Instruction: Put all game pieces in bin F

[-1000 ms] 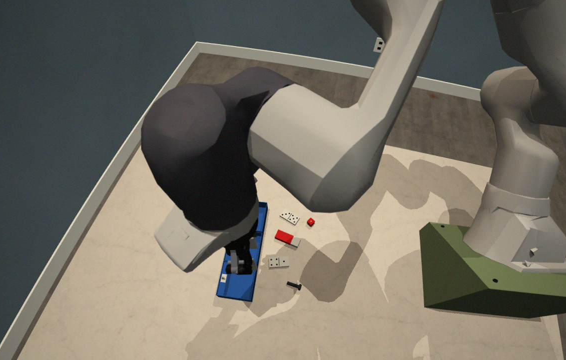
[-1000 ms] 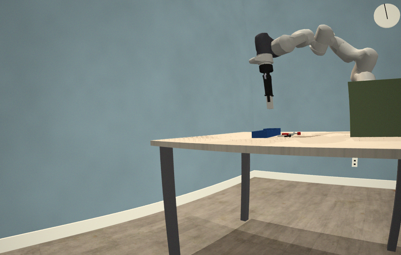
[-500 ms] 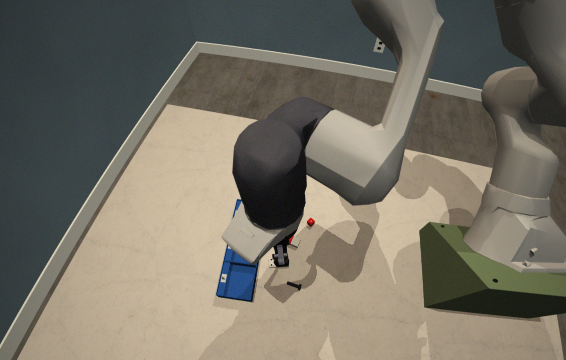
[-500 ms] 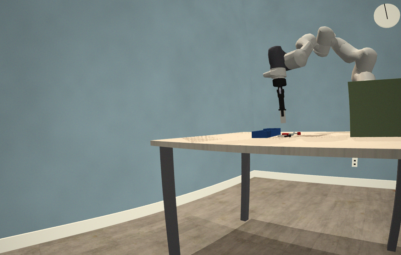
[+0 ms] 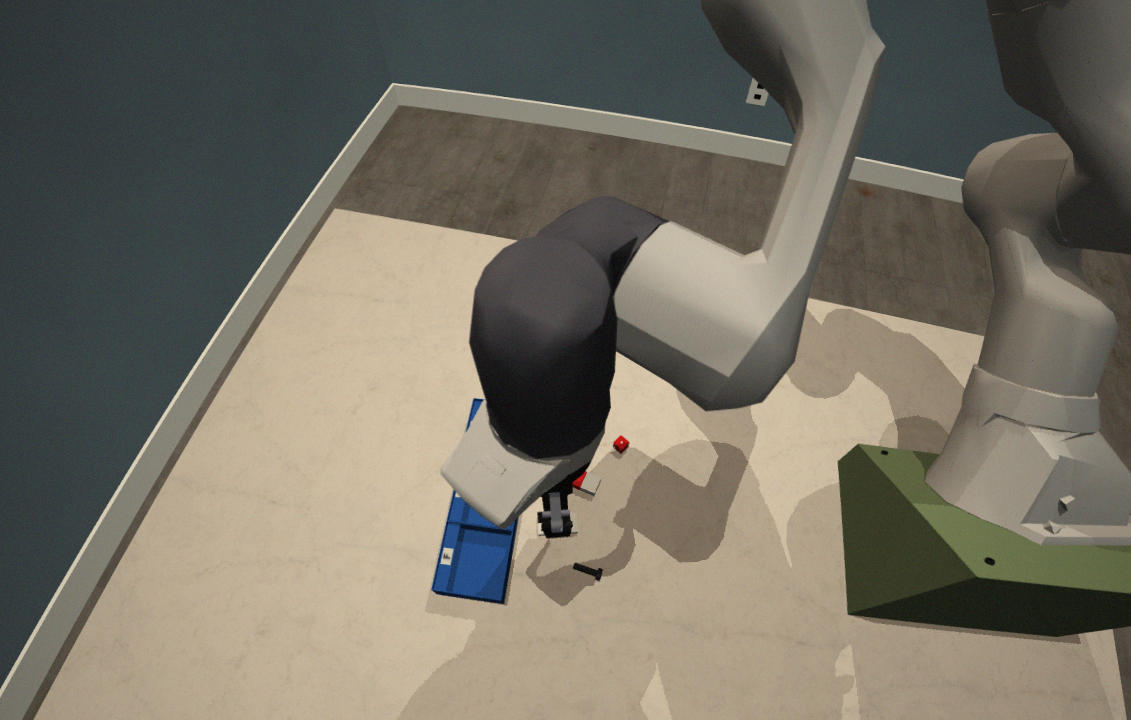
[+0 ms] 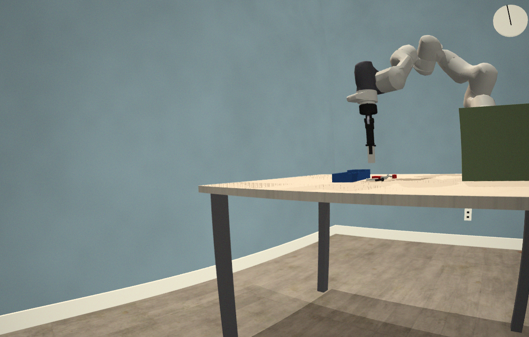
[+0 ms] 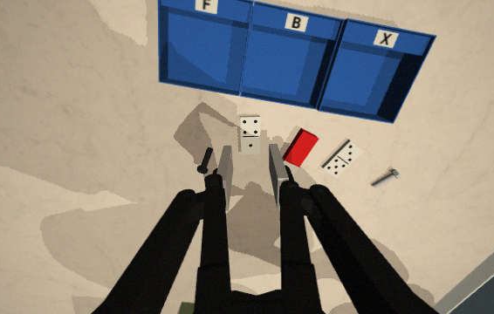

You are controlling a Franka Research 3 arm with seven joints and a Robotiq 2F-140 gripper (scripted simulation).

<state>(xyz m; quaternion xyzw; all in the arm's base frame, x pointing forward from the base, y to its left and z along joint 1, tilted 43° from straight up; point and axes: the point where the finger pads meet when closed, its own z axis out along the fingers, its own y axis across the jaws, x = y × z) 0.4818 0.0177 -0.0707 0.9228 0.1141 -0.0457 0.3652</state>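
Now: hand 10 cm above the white domino. Also, from my hand: red block (9 cm below, 6 cm to the right, 2 cm behind); blue three-part bin (9 cm ahead, 8 cm below, 2 cm to the right); black bolt (10 cm below, 5 cm to the left, 5 cm behind).
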